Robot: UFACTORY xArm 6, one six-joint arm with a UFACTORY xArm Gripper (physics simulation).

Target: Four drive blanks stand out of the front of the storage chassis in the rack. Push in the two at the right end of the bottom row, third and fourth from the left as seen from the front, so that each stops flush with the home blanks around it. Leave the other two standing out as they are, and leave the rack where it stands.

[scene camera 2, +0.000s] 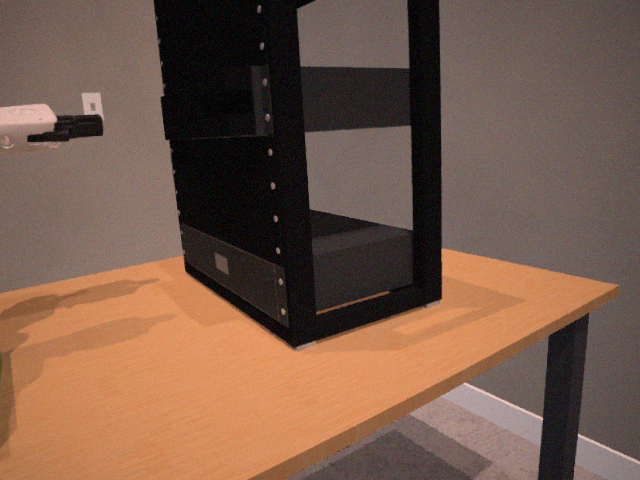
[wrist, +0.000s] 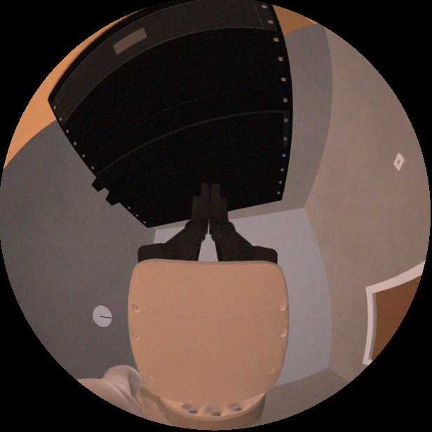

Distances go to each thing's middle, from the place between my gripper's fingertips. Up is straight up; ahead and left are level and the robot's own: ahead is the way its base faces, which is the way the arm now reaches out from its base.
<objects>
Now: the black rack (scene camera 2: 247,231) 260 mm ahead of my hand, 120 mm to the right of it and 40 mm below it.
</objects>
